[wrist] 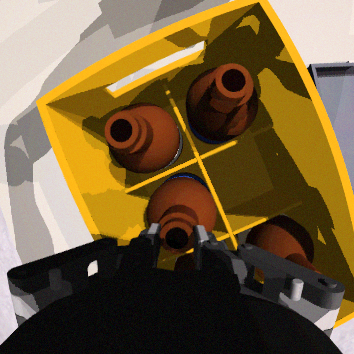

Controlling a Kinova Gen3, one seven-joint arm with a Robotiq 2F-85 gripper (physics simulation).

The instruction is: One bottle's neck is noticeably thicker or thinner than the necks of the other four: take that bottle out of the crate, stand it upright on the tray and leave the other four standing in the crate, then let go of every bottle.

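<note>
A yellow crate [70, 140] with thin dividers fills much of the wrist view and holds brown bottles. One bottle [150, 142] stands at the upper left, another bottle [225, 107] at the upper right. A middle bottle [182, 200] has its neck between my fingertips; my gripper [176, 236] is shut on that neck. A further bottle [281, 240] at the lower right is partly hidden by the gripper. Part of another bottle [185, 261] shows just below the fingertips, mostly hidden. The grey tray [342, 105] shows in part at the right edge.
The crate's raised walls surround the bottles, and the upper wall has a handle slot [157, 68]. A yellow divider [215, 192] runs close to the right of the held bottle. The compartment right of the held bottle holds no bottle. The tray lies beyond the right wall.
</note>
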